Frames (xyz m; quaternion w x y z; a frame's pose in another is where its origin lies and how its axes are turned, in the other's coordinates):
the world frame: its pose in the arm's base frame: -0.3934 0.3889 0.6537 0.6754 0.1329 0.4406 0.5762
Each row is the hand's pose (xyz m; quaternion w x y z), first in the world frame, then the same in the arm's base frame.
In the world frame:
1: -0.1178 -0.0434 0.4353 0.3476 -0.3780 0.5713 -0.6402
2: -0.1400 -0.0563 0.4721 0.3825 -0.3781 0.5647 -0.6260
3: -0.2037 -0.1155 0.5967 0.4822 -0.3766 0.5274 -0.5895
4: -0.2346 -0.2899 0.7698 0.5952 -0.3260 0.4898 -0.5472
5: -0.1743 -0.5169 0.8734 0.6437 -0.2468 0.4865 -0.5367
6: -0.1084 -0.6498 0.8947 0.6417 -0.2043 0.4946 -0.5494
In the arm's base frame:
1: -0.0328 0.4132 0.9268 0.4022 -0.8204 0.4063 0.0104
2: 0.0044 0.4016 0.9490 0.4205 -0.8057 0.4153 0.0392
3: 0.1402 0.3676 1.0083 0.4830 -0.7539 0.4300 0.1157
4: 0.3866 0.3443 1.0019 0.5449 -0.6645 0.4780 0.1821
5: 0.6111 0.3641 0.8789 0.5625 -0.5979 0.5413 0.1818
6: 0.7115 0.3902 0.7707 0.5592 -0.5798 0.5721 0.1544

